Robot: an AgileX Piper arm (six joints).
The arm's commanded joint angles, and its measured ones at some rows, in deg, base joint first. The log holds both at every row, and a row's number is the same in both.
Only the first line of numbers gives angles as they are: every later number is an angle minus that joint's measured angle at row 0.
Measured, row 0:
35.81 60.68 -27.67 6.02 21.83 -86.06
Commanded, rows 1 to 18:
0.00 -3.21 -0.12 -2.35 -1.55 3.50
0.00 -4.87 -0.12 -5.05 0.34 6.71
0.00 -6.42 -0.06 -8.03 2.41 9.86
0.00 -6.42 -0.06 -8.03 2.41 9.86
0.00 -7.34 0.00 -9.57 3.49 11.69
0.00 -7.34 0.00 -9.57 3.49 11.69
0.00 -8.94 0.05 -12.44 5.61 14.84
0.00 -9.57 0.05 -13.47 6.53 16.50
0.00 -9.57 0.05 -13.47 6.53 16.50
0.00 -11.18 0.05 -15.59 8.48 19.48
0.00 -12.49 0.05 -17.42 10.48 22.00
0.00 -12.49 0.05 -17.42 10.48 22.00
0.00 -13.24 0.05 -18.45 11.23 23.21
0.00 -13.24 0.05 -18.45 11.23 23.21
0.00 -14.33 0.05 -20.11 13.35 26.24
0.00 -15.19 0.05 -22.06 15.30 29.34
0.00 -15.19 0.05 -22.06 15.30 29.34
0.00 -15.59 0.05 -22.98 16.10 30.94
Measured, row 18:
0.00 -13.81 0.40 -19.37 16.50 26.24
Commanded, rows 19 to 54:
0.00 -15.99 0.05 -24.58 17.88 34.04
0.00 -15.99 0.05 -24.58 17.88 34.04
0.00 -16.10 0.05 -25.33 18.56 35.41
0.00 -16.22 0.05 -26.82 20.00 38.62
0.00 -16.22 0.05 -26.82 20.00 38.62
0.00 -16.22 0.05 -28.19 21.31 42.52
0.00 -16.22 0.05 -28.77 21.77 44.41
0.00 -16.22 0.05 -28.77 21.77 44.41
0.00 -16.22 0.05 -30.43 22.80 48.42
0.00 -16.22 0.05 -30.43 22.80 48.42
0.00 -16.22 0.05 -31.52 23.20 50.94
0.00 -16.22 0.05 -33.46 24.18 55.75
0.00 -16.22 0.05 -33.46 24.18 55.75
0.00 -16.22 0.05 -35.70 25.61 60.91
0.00 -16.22 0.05 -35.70 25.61 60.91
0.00 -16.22 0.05 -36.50 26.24 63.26
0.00 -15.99 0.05 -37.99 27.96 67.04
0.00 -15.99 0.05 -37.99 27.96 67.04
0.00 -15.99 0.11 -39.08 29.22 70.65
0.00 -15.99 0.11 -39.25 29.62 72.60
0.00 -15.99 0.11 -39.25 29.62 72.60
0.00 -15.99 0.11 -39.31 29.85 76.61
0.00 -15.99 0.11 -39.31 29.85 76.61
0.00 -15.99 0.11 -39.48 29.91 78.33
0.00 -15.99 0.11 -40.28 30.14 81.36
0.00 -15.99 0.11 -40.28 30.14 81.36
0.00 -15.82 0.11 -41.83 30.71 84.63
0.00 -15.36 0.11 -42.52 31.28 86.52
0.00 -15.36 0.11 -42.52 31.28 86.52
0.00 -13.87 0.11 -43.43 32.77 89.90
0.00 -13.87 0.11 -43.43 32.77 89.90
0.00 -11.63 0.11 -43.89 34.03 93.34
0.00 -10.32 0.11 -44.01 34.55 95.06
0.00 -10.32 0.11 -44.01 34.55 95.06
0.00 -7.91 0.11 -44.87 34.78 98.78
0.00 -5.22 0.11 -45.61 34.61 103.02
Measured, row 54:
0.00 -7.97 0.40 -40.51 34.78 97.29
